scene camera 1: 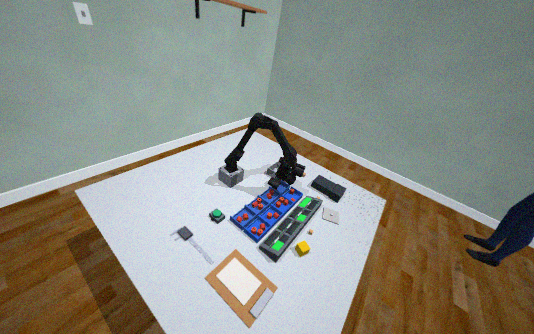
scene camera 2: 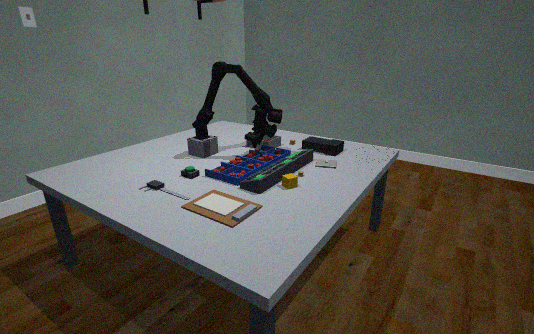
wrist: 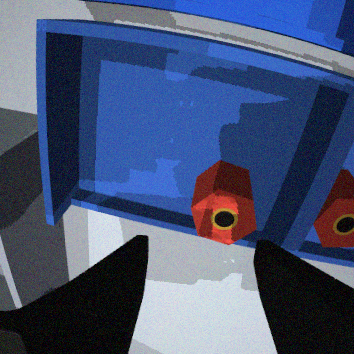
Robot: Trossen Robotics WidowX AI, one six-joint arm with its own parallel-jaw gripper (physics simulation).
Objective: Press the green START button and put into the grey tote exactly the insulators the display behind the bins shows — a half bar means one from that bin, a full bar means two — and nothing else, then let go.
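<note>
The green START button [scene camera 1: 216,213] [scene camera 2: 189,169] stands on its dark base left of the blue bins [scene camera 1: 251,236] [scene camera 2: 221,178]. Red hexagonal insulators lie in the bins. The display [scene camera 1: 272,256] [scene camera 2: 259,186] behind them shows three green bars; their exact lengths are hard to read. My gripper [scene camera 1: 278,186] [scene camera 2: 256,143] [wrist: 201,248] is open and empty, low at the near row's far end bin. A red insulator [wrist: 223,202] lies in that bin, just ahead of and between the fingertips. The grey tote [scene camera 1: 273,169] [scene camera 2: 273,140] stands beyond, partly hidden by the arm; its contents do not show.
A black box [scene camera 1: 328,188] [scene camera 2: 322,145] stands at the back right. A yellow cube [scene camera 1: 302,248] [scene camera 2: 289,181] and a light plate [scene camera 1: 331,215] [scene camera 2: 326,164] lie right of the display. A clipboard [scene camera 1: 215,277] [scene camera 2: 193,204] and a caliper [scene camera 1: 185,233] [scene camera 2: 155,185] lie in front.
</note>
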